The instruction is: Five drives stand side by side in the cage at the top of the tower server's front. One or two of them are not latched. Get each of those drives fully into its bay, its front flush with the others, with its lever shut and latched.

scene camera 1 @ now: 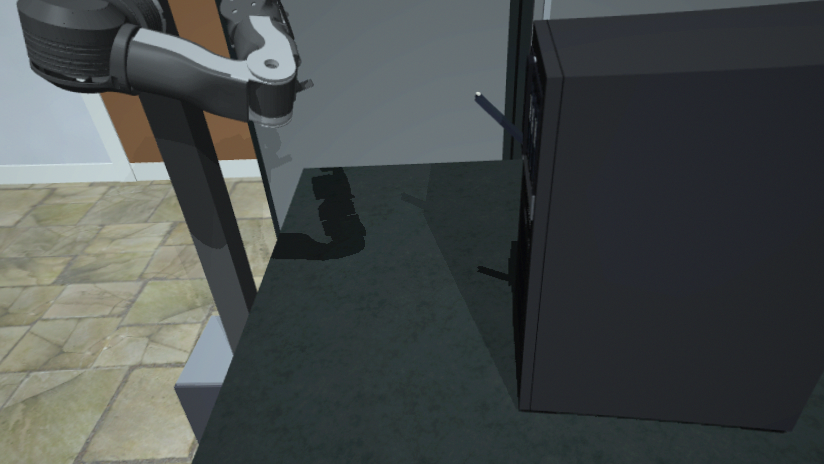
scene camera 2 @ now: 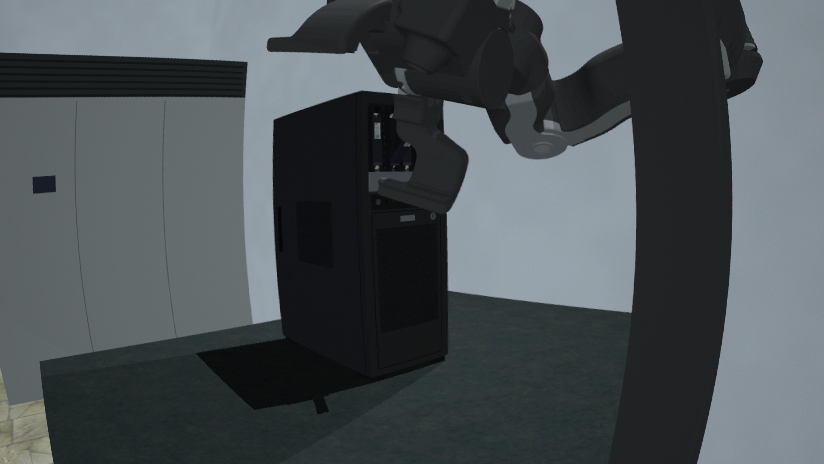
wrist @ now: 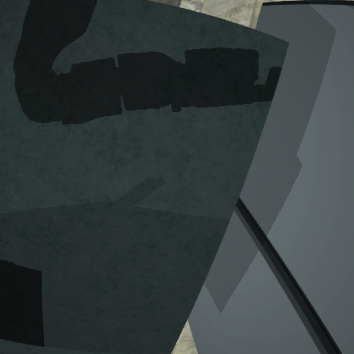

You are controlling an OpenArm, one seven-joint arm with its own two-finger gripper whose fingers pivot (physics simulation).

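The black tower server (scene camera 1: 680, 230) (scene camera 2: 320, 230) stands upright on the dark table. One drive lever (scene camera 1: 497, 115) sticks out obliquely from the upper front in scene camera 1, its tip raised. In scene camera 2, a drive (scene camera 2: 377, 135) shows at the left of the cage; a slanted lever (scene camera 2: 399, 153) shows farther right. My finger and the arm hide the right part of the cage, so how each drive is seated cannot be told. My gripper (scene camera 2: 329, 115) is wide open and empty, in the air in front of the server. The wrist view shows neither the fingers nor the drives.
The dark green table (scene camera 1: 369, 357) (scene camera 2: 536, 357) (wrist: 125, 165) extends in front of the server. The robot's dark upright post (scene camera 1: 198, 201) (scene camera 2: 680, 230) stands beyond the table edge. A grey cabinet (scene camera 2: 121, 201) stands behind the table. The arm's and server's shadows fall on the table.
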